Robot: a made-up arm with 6 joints.
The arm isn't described. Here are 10 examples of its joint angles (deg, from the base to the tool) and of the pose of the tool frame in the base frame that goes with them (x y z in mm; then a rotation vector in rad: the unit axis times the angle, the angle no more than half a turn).
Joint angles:
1: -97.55 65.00 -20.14 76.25 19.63 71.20
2: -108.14 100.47 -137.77 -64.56 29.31 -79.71
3: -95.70 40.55 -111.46 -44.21 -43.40 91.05
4: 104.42 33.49 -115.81 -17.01 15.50 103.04
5: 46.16 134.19 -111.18 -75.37 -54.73 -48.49
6: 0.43 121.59 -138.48 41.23 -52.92 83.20
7: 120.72 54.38 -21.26 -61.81 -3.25 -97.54
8: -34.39 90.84 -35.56 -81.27 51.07 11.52
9: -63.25 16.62 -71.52 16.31 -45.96 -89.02
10: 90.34 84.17 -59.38 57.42 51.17 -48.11
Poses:
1: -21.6 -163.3 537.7 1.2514 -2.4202 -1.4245
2: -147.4 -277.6 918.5 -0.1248 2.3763 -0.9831
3: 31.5 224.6 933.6 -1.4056 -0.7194 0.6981
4: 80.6 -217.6 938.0 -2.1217 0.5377 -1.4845
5: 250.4 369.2 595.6 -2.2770 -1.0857 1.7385
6: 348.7 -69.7 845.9 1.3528 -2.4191 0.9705
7: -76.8 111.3 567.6 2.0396 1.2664 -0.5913
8: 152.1 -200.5 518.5 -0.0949 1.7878 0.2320
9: -95.8 185.8 844.9 -1.8404 -0.0491 -1.2630
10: -93.0 273.7 664.4 -0.2880 -1.1470 -2.8455
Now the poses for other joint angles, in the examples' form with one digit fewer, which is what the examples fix.
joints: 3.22 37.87 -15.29 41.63 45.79 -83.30
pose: 50 73 566 -0.168 0.696 1.851
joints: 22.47 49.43 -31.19 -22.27 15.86 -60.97
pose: 110 61 622 -1.313 0.752 1.534
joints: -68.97 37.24 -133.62 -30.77 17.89 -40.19
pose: -103 255 945 -1.715 0.171 -1.031
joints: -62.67 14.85 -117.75 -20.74 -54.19 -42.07
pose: -167 398 751 2.779 0.750 1.129
